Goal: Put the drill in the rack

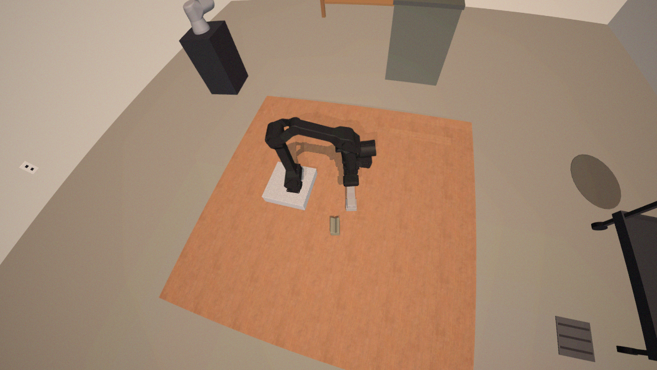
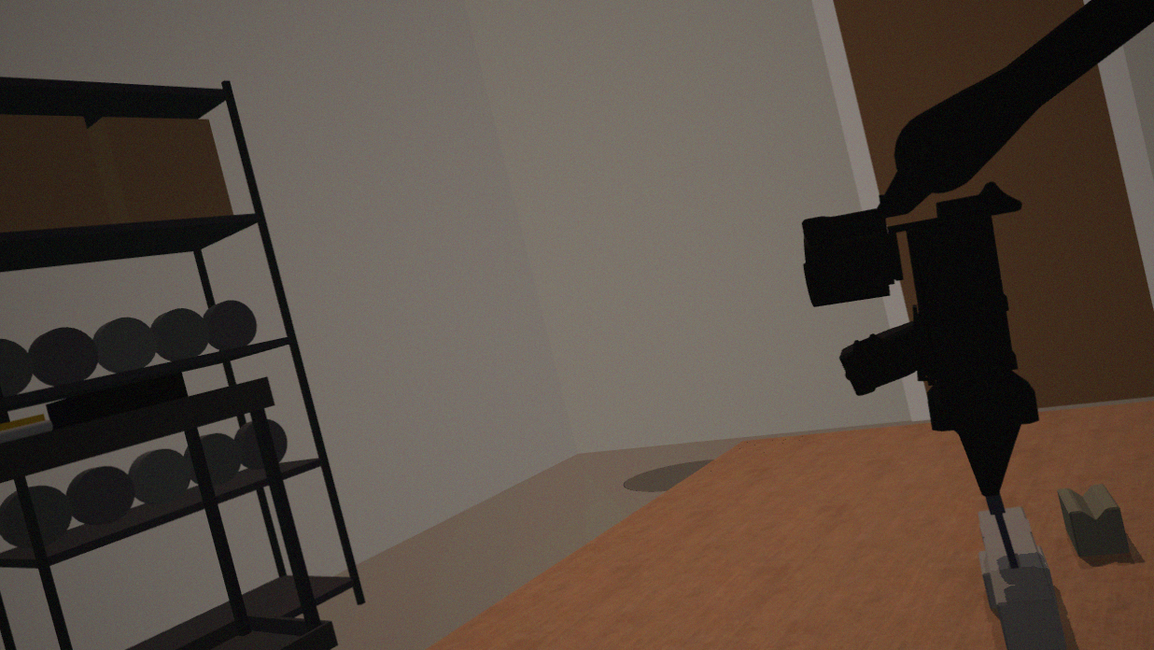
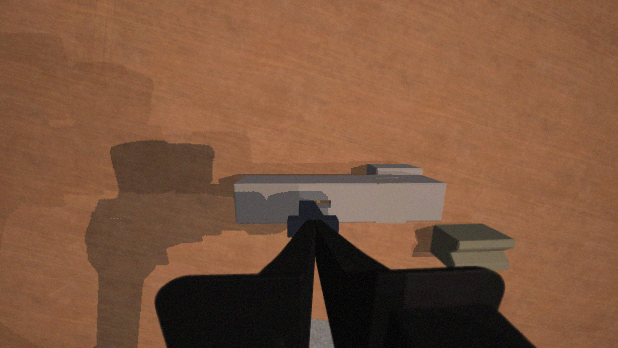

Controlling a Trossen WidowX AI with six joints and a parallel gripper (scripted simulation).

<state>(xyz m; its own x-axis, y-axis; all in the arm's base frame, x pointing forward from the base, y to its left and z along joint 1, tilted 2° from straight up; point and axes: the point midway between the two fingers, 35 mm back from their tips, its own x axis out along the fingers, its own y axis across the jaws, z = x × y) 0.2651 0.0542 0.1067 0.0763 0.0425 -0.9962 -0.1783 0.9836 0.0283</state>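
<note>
Right now my gripper tip is 30 mm above the dark key. Round my gripper tip: drill 50 mm to the right, 70 mm below; rack 40 mm behind, 210 mm to the right, 100 mm below.
</note>
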